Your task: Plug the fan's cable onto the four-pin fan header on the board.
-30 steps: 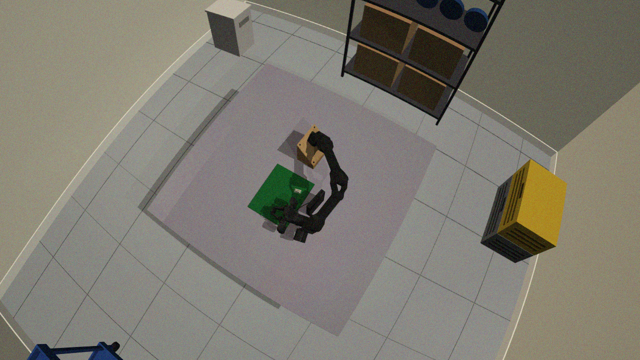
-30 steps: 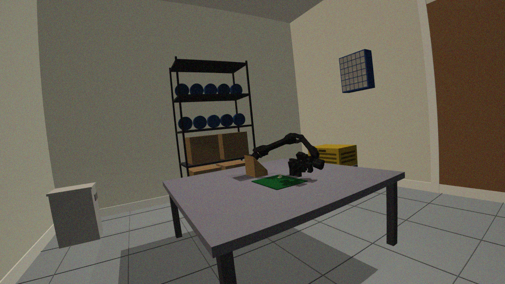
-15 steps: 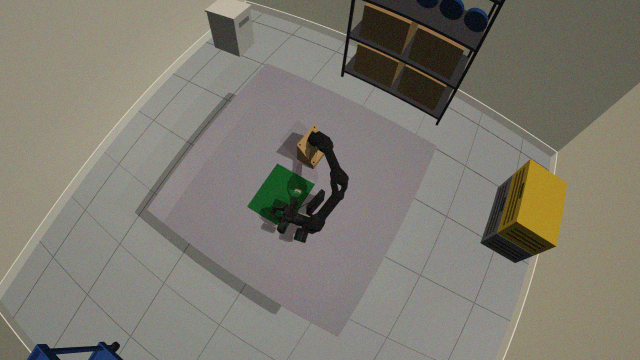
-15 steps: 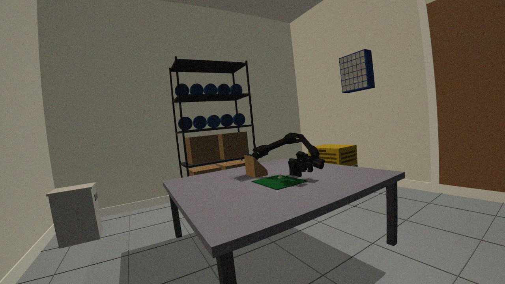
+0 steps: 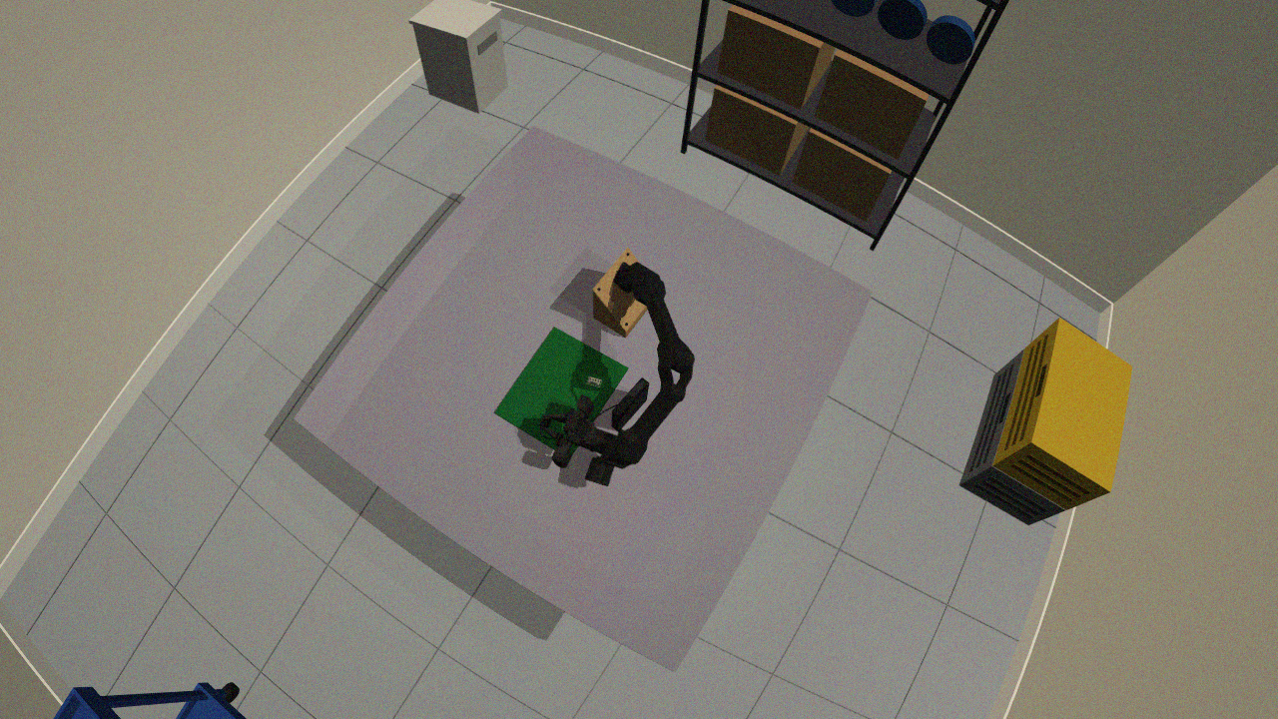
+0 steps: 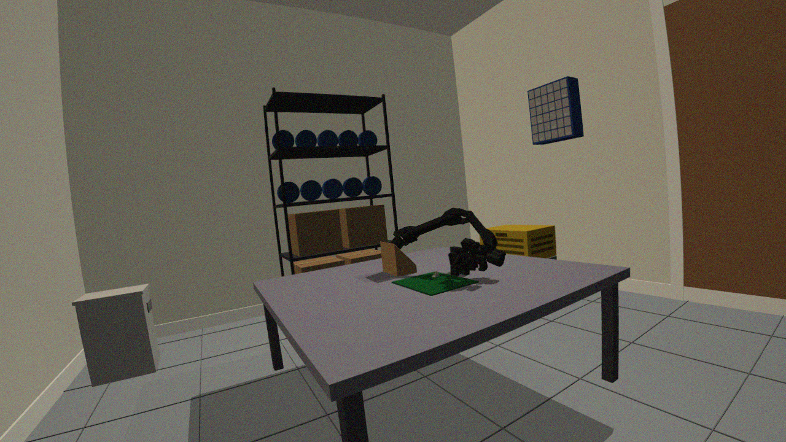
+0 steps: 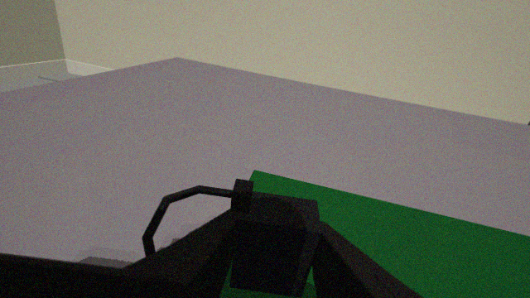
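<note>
The green board is 12 cm behind my gripper tip, 2 cm to the right of it and 8 cm below it. The rest, counted from my gripper tip: black cable: 2 cm ahead, 1 cm to the left; then pale fan header: 18 cm behind, 5 cm to the left, 7 cm below; then black fan: 15 cm behind, 17 cm to the left, 1 cm below.
</note>
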